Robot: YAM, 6 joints.
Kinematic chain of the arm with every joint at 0, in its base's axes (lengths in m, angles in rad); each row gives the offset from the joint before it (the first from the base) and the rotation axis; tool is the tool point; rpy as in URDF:
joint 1: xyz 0 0 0.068 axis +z
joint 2: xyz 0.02 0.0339 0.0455 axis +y
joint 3: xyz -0.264 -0.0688 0 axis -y
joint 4: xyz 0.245 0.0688 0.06 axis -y
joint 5: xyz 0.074 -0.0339 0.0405 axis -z
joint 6: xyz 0.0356 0 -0.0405 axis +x
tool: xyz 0 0 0 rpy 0 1.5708 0
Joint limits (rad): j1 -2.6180..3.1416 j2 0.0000..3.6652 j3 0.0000..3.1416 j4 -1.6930..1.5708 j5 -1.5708..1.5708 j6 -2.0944..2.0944
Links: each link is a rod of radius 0.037 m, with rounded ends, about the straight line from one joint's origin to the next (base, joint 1, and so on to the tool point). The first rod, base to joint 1, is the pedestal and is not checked.
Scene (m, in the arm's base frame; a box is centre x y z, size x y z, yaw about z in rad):
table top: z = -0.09
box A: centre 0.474 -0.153 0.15 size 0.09 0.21 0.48 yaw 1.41
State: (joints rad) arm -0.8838 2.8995 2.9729 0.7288 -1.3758 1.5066
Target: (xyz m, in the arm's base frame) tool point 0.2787 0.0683 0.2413
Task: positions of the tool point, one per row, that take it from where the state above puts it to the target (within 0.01 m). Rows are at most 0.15 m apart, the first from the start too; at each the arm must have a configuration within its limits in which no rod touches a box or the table.
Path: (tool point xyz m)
1: 0.3989 -0.3542 0.4156
2: 0.3814 -0.2755 0.5055
3: 0.3379 -0.1933 0.5771
4: 0.2716 -0.1157 0.6262
5: 0.3130 -0.0988 0.5730
6: 0.3411 -0.0707 0.5115
7: 0.3526 -0.0352 0.4445
8: 0.3460 0.0031 0.3751
9: 0.3209 0.0392 0.3064
10: 0.2787 0.0683 0.2413

